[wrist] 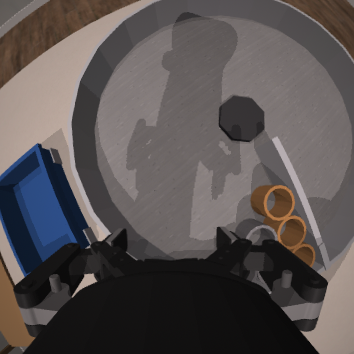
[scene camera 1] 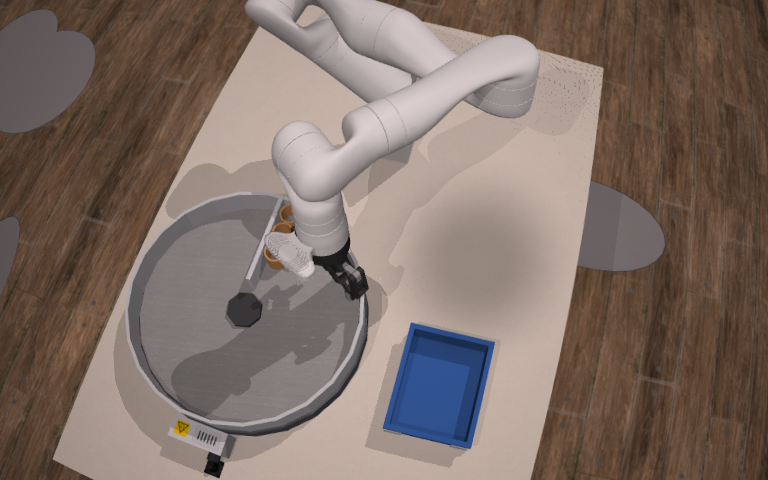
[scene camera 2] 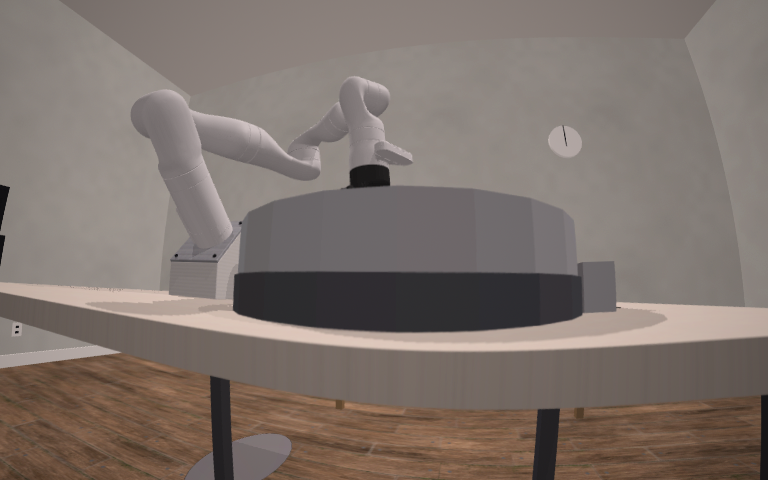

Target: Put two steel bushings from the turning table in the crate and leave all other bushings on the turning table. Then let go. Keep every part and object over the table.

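Frame: origin at the arm's base, x down, y right, z back, level; millimetres.
Seen in the pictures: gripper, fingertip midpoint: (wrist: 171,237) (scene camera 1: 332,279); arm's base, link origin: (scene camera 2: 214,235).
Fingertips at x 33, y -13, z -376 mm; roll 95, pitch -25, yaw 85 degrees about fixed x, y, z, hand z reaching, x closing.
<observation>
Pixels of each thing's middle, then the offset from my fingertips to it. "spot": a spot on its surface instead.
- steel bushing, body centre: (wrist: 254,236) dx +34, dy +81, dz +52 mm
- blue crate, body centre: (scene camera 1: 439,387) (wrist: 37,213) dx +81, dy -220, dz -104 mm
- dark hub, body centre: (wrist: 241,118) (scene camera 1: 244,309) dx +49, dy +138, dz -86 mm
- thin pale divider, surface spot: (wrist: 300,190) (scene camera 1: 260,246) spot: dx +6, dy +141, dz +20 mm
- grey-white box, surface spot: (scene camera 1: 198,434) spot: dx +48, dy +132, dz -318 mm
The grey turning table (scene camera 1: 192,271) (scene camera 2: 396,237) (wrist: 300,90) holds several bushings. Three orange-brown ones stand in a row by the divider; the one nearest the hub (wrist: 278,218) shows best in the wrist view. A steel bushing (wrist: 261,227) shows partly beside them, behind my right-hand finger in that view; a further grey curved edge lower down is mostly hidden. My gripper (scene camera 1: 355,285) (wrist: 171,237) is open and empty, low over the turning table near its rim; its fingers are hidden in scene camera 2. The blue crate (scene camera 1: 433,390) (wrist: 42,210) stands apart, with no bushing visible inside.
A dark hub (scene camera 1: 244,309) (wrist: 242,118) stands at the turning table's centre. A thin pale divider (scene camera 1: 262,249) (wrist: 300,190) runs from near it to the raised wall. A grey-white box (scene camera 1: 198,434) with a warning label sits against the outside of the wall.
</observation>
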